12 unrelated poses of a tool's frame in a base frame.
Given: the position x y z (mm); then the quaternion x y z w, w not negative.
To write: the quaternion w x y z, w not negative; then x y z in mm. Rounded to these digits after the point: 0 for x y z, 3 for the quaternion.
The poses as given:
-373 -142 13 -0.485 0.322 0.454 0.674
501 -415 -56 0.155 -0.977 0.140 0.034
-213 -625 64 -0.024 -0.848 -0.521 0.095
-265 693 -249 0.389 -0.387 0.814 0.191
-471 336 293 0.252 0.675 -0.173 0.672
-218 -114 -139 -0.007 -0.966 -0.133 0.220
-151 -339 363 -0.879 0.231 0.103 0.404
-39 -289 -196 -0.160 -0.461 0.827 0.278
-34 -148 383 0.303 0.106 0.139 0.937
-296 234 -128 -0.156 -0.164 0.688 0.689
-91 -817 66 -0.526 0.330 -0.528 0.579
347 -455 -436 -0.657 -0.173 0.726 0.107
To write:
0.674 -0.485 0.322 0.454 -373 -142 13
0.034 0.155 -0.977 0.140 501 -415 -56
0.095 -0.024 -0.848 -0.521 -213 -625 64
0.191 0.389 -0.387 0.814 -265 693 -249
0.672 0.252 0.675 -0.173 -471 336 293
0.220 -0.007 -0.966 -0.133 -218 -114 -139
0.404 -0.879 0.231 0.103 -151 -339 363
0.278 -0.160 -0.461 0.827 -39 -289 -196
0.937 0.303 0.106 0.139 -34 -148 383
0.689 -0.156 -0.164 0.688 -296 234 -128
0.579 -0.526 0.330 -0.528 -91 -817 66
0.107 -0.657 -0.173 0.726 347 -455 -436

